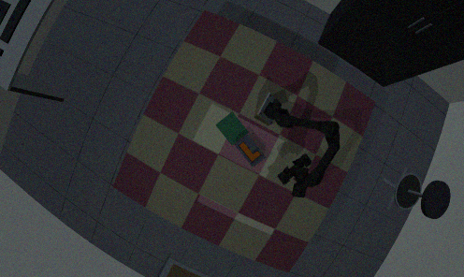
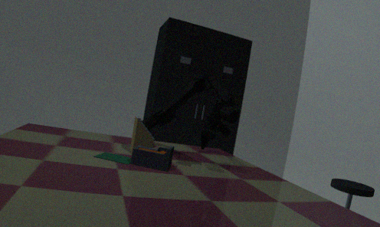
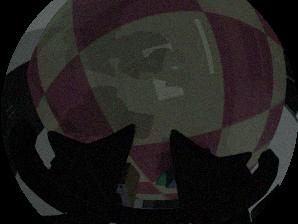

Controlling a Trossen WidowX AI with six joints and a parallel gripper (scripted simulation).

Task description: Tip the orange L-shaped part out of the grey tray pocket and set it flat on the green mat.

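Now: the orange L-shaped part 21 cm to the right of my gripper tip, 6 cm ahead of it and 4 cm below it. Round my gripper tip: green mat 37 cm to the right, 11 cm below.
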